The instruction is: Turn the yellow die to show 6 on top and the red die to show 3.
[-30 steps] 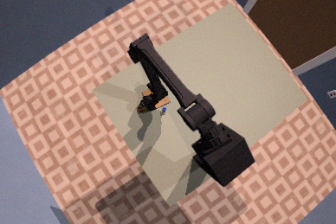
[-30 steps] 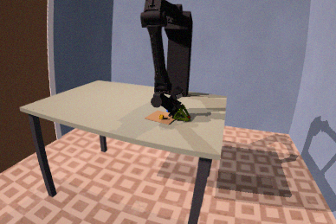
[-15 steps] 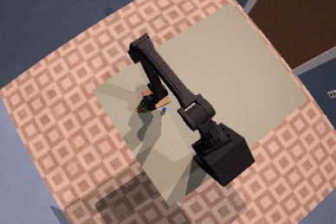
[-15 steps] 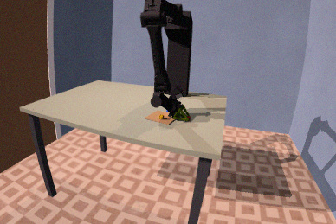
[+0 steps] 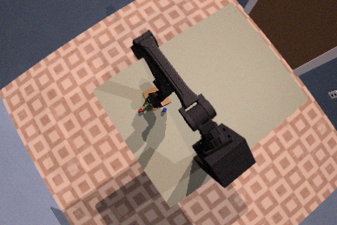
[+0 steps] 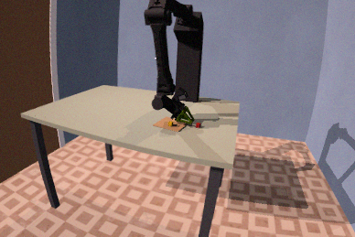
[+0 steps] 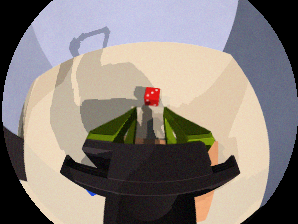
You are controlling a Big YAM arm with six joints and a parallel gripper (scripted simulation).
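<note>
Now: the red die 10 mm behind my hand, 40 mm to the left of it and 20 mm below it. Also, from my hand: yellow die: 80 mm ahead, 70 mm to the right, 10 mm below; then blue die: 40 mm behind, 120 mm to the right, 20 mm below; then orange mat: 50 mm ahead, 80 mm to the right, 20 mm below.
</note>
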